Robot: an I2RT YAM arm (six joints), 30 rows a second.
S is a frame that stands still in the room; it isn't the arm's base.
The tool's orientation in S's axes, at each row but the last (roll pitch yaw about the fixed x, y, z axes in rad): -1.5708 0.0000 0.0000; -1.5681 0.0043 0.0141; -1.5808 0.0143 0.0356; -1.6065 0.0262 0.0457; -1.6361 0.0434 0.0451; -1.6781 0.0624 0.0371; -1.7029 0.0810 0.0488; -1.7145 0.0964 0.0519
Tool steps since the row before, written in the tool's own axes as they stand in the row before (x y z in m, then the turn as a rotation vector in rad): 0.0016 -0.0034 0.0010 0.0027 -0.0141 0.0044; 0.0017 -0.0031 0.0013 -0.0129 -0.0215 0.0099; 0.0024 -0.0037 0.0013 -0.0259 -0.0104 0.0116; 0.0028 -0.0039 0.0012 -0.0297 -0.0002 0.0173; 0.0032 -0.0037 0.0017 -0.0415 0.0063 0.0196; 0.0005 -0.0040 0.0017 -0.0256 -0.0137 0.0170; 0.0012 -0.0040 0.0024 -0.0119 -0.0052 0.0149; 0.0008 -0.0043 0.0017 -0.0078 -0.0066 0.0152
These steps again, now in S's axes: 0.0016 0.0010 0.0034 0.0027 0.0044 0.0141; 0.0017 0.0013 0.0031 -0.0129 0.0097 0.0216; 0.0024 0.0014 0.0037 -0.0262 0.0108 0.0107; 0.0028 0.0015 0.0038 -0.0305 0.0159 0.0004; 0.0033 0.0021 0.0034 -0.0426 0.0172 -0.0058; 0.0007 0.0021 0.0038 -0.0255 0.0174 0.0134; 0.0013 0.0030 0.0035 -0.0123 0.0149 0.0041; 0.0011 0.0024 0.0039 -0.0082 0.0156 0.0051
